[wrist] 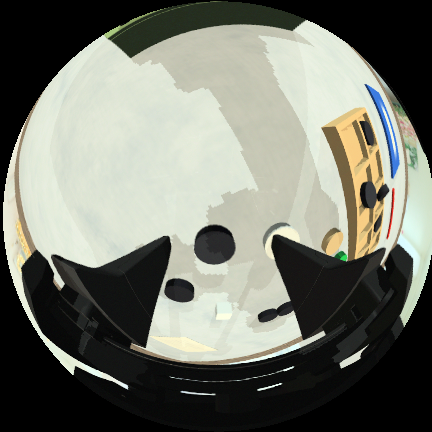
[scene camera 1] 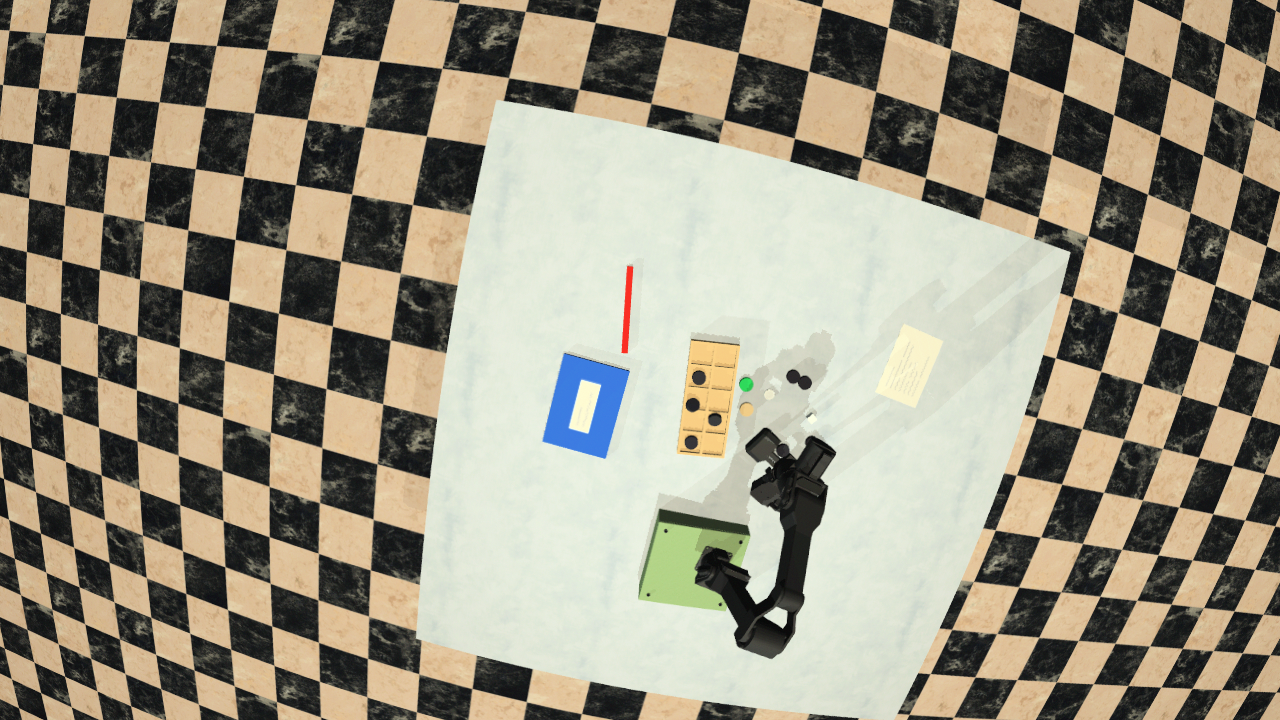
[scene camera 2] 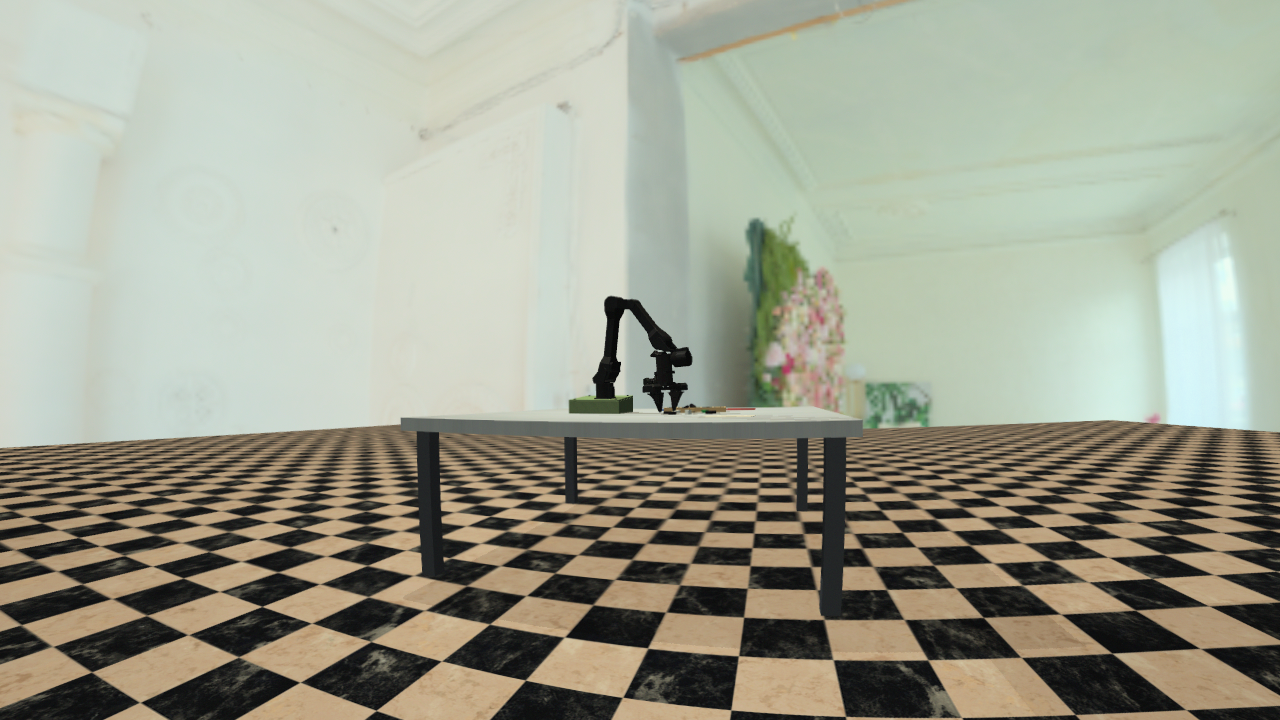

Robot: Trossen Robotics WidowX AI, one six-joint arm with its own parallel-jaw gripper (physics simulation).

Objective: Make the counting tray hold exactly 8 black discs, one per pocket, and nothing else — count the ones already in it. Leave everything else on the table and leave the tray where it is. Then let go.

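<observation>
The tan counting tray has two columns of pockets. Several black discs sit in separate pockets, among them one in the left column and one in the right. My gripper is open and empty, pointing down low over the table, right of the tray in the overhead view. A loose black disc lies between and below its fingertips in the wrist view. Another black disc lies near the left finger. Two more black discs lie close together farther off.
A green disc and a tan disc lie beside the tray. A whitish disc is partly behind the right finger. A small white block, a blue panel, a red bar and a cream card also lie around.
</observation>
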